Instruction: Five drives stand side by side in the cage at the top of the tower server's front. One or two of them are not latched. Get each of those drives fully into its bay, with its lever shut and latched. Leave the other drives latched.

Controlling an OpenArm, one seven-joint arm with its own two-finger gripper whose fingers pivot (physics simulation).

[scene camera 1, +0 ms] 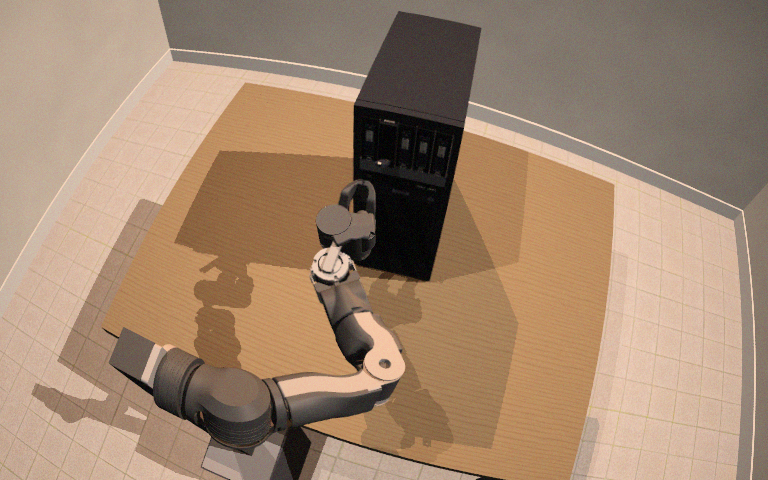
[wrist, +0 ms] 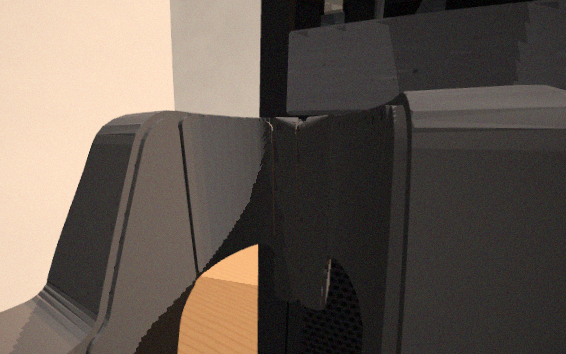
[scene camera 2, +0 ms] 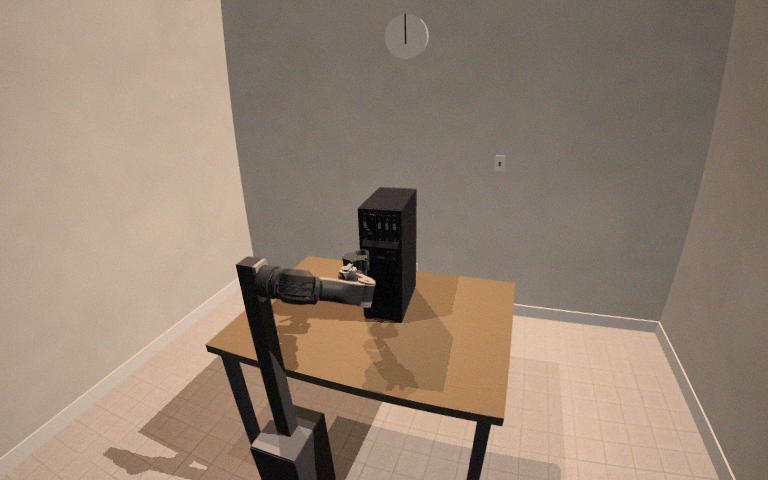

Scene:
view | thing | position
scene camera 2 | black tower server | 394, 270
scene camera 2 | arm's post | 260, 315

